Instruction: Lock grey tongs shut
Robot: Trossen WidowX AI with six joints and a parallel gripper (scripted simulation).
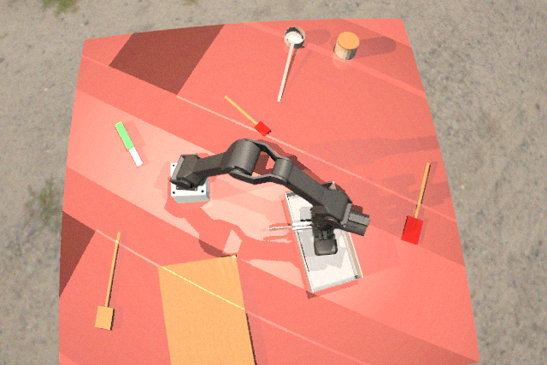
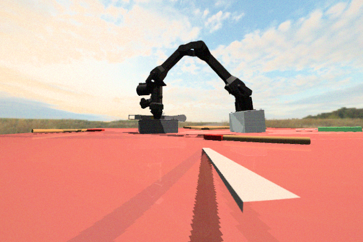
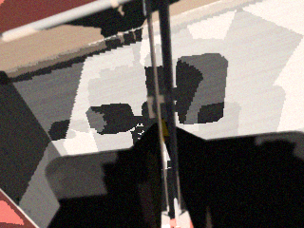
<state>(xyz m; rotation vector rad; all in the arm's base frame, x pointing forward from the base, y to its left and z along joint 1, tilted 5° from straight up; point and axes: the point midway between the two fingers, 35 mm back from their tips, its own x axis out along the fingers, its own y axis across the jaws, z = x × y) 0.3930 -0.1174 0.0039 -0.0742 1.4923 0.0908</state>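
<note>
The roasting tin is 30 mm to the right of my gripper tip and 10 mm ahead of it. From my gripper tip the other things lie so: wooden board 330 mm behind, 290 mm to the right, 20 mm below; red spatula 330 mm ahead, 60 mm to the left, 20 mm below; wooden cylinder 670 mm to the left, 120 mm ahead, 10 mm above.
</note>
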